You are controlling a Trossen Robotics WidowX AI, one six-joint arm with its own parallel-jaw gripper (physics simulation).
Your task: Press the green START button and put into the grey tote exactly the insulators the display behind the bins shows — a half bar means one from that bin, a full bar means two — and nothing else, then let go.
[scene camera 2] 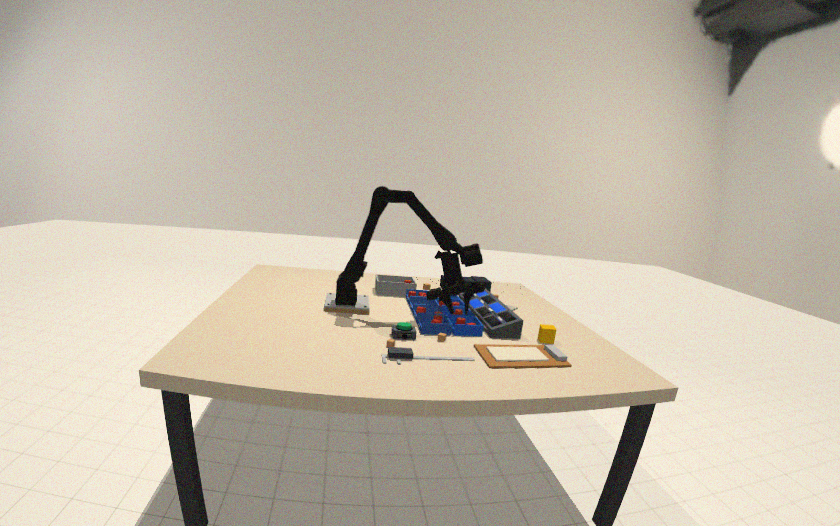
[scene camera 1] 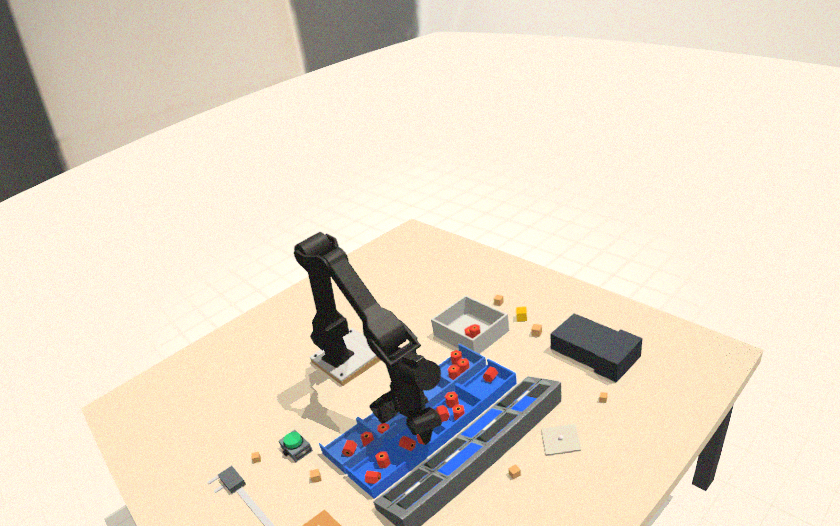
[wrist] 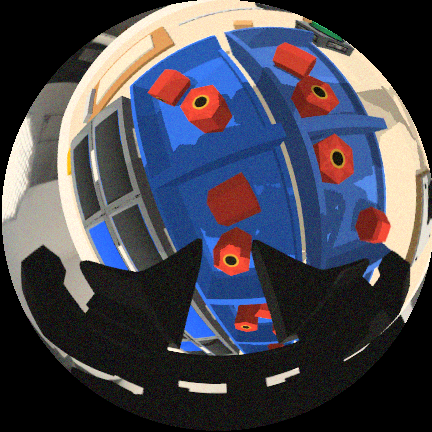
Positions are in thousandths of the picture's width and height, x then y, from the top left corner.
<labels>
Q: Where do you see a grey tote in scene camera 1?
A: At 534, 619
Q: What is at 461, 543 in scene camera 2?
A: A grey tote.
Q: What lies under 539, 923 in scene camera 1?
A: A display.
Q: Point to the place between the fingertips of my gripper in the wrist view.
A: At 524, 566
</labels>
